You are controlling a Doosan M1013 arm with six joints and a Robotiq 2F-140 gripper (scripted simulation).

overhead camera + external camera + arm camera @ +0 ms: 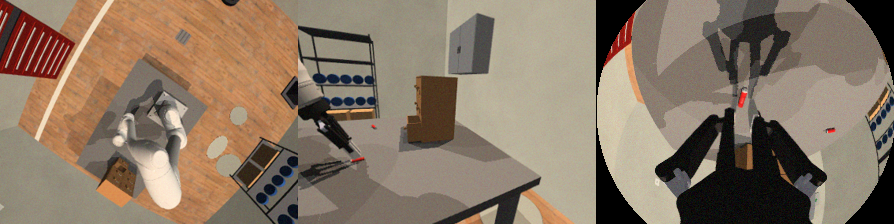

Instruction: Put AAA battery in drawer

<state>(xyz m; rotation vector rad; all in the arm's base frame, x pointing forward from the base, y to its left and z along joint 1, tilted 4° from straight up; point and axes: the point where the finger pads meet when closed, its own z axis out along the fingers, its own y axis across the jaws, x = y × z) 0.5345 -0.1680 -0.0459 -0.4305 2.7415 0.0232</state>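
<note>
Now: the red AAA battery 1 cm ahead of my hand and 5 cm below it. Round my hand: drawer: 28 cm ahead, 18 cm to the left, 2 cm below.
</note>
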